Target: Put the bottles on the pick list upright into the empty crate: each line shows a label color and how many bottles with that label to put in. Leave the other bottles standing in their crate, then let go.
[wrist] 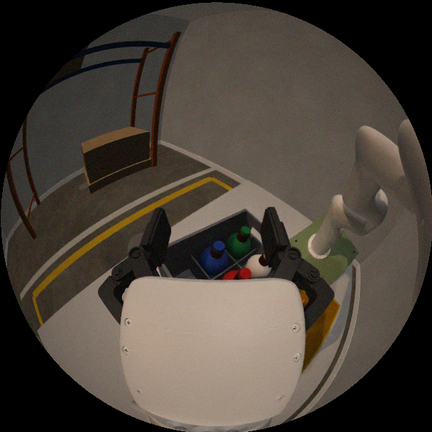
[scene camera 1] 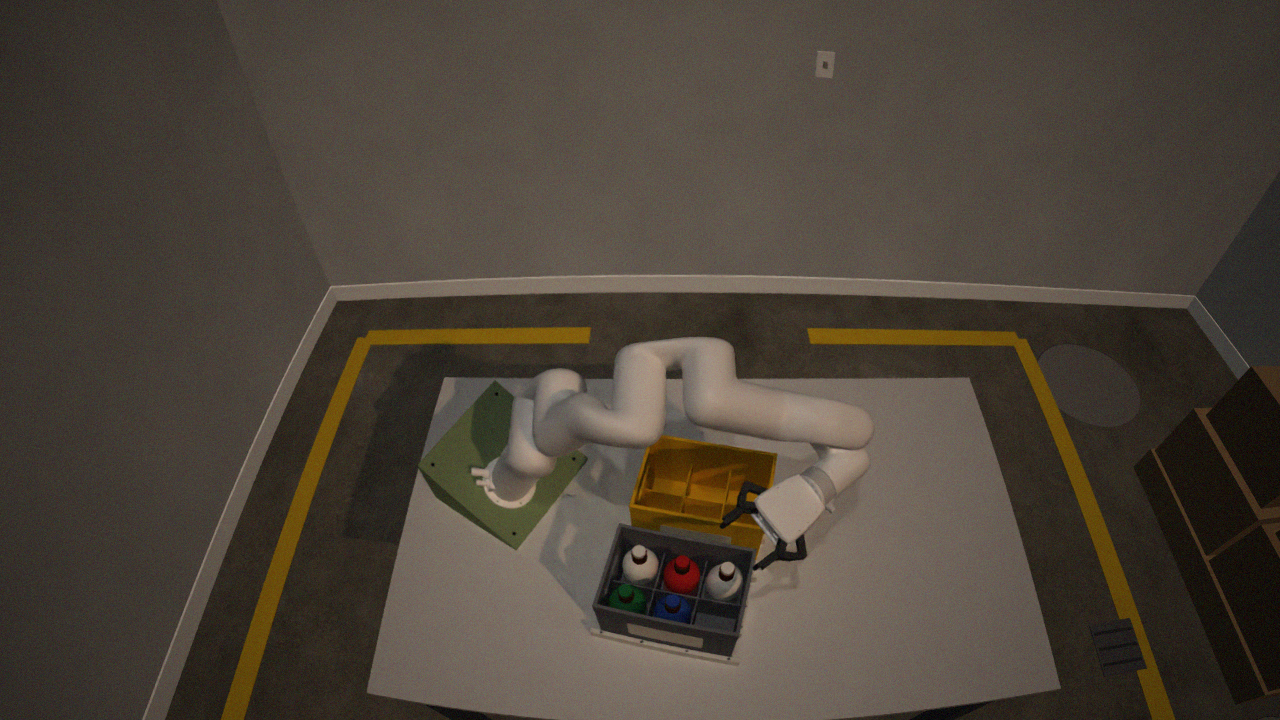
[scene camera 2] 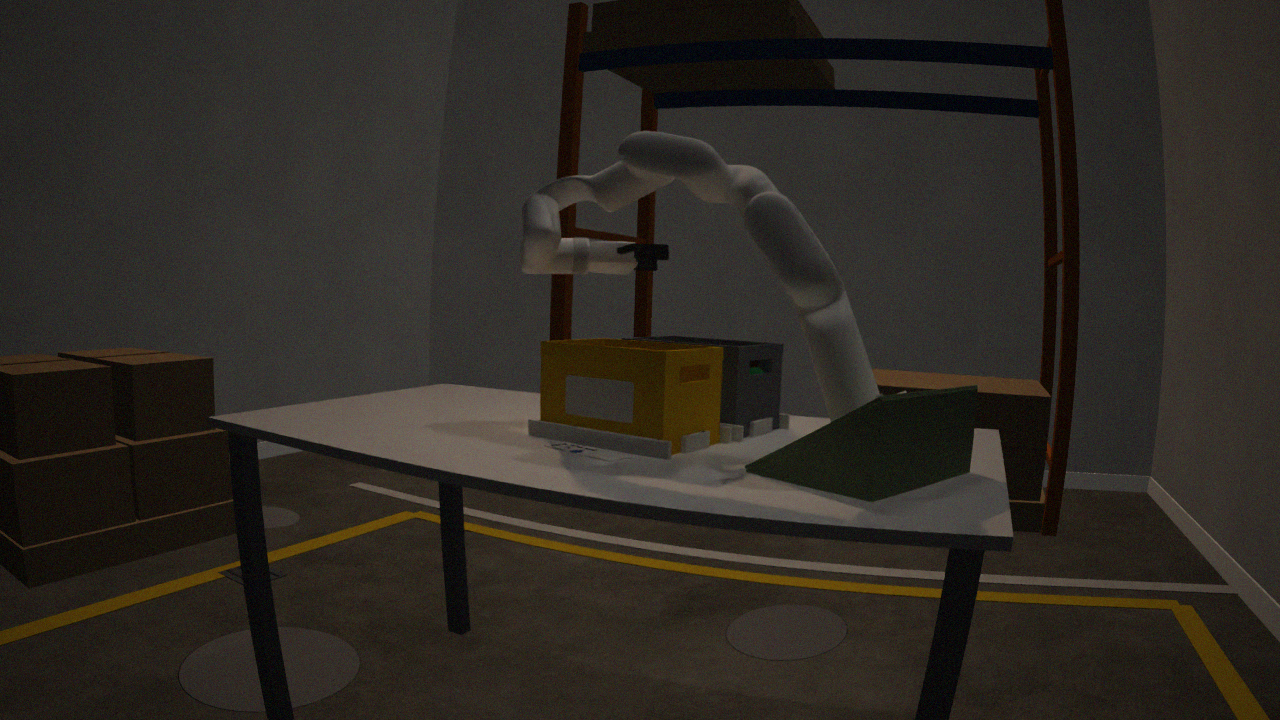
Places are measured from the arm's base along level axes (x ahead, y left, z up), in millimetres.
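Pixels of known places: gripper, fingertip midpoint: (scene camera 1: pixel 738 546) (scene camera 2: pixel 662 257); arm's base, link origin: (scene camera 1: pixel 508 482).
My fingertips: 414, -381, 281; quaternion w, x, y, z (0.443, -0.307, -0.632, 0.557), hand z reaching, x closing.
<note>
Ahead of a thing's pixels: the offset from my fingertips to its top centre, as dx, dy, dz. "spot": to the spot under its first point. Level surfaces: height alone.
The grey crate {-95, +32, -166} (scene camera 1: pixel 716 642) (scene camera 2: pixel 762 402) (wrist: pixel 200 237) stands on the table, in front of the yellow crate (scene camera 1: pixel 648 518) (scene camera 2: pixel 691 407) (wrist: pixel 323 327) in scene view 1. Its back row holds a white bottle {-153, +111, -179} (scene camera 1: pixel 640 566) (wrist: pixel 256 265), a red bottle {-76, +72, -179} (scene camera 1: pixel 682 577) (wrist: pixel 231 275) and another white bottle {+6, +39, -179} (scene camera 1: pixel 723 583). Its front row holds a green bottle {-193, +32, -179} (scene camera 1: pixel 627 600) (wrist: pixel 238 246), a blue bottle {-110, -6, -179} (scene camera 1: pixel 672 611) (wrist: pixel 213 260) and an empty cell at right. No bottle shows in the yellow crate's visible cells. My gripper (scene camera 1: pixel 742 544) (scene camera 2: pixel 659 255) (wrist: pixel 214 218) is open and empty, above the crates' right side. No readable pick list shows.
The green base plate (scene camera 1: pixel 456 488) (scene camera 2: pixel 881 452) (wrist: pixel 300 255) carries the arm at the table's left in scene view 1. Low pale strips {spot: +45, +335, -325} (scene camera 2: pixel 595 438) edge the crates. A rack (scene camera 2: pixel 1062 268) (wrist: pixel 162 100) and stacked boxes (scene camera 2: pixel 53 407) stand beyond the table {dz -342} (scene camera 1: pixel 850 644).
</note>
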